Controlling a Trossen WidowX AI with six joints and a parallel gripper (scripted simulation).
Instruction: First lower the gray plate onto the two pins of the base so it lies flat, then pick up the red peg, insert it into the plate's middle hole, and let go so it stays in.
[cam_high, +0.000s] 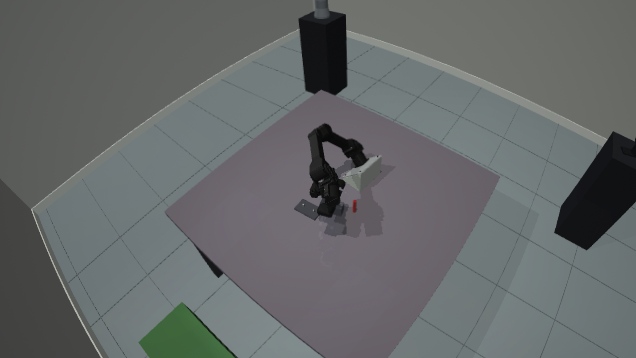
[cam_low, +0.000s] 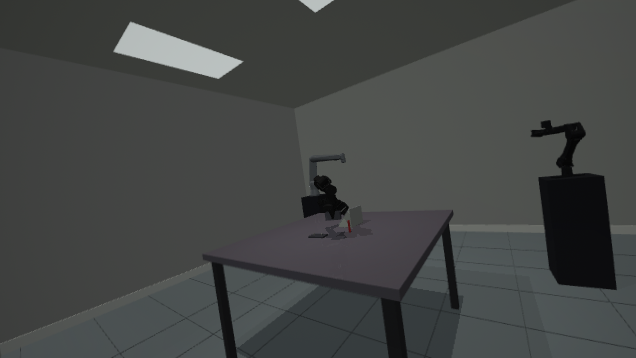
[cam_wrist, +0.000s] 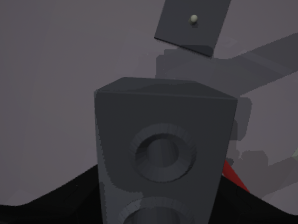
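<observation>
Now: the gray base block 14 cm to the right of my gripper tip and 11 cm below it. The rest, counted from my gripper tip: gray plate (3 cm above); then red peg (12 cm behind, 4 cm to the left, 8 cm below).
</observation>
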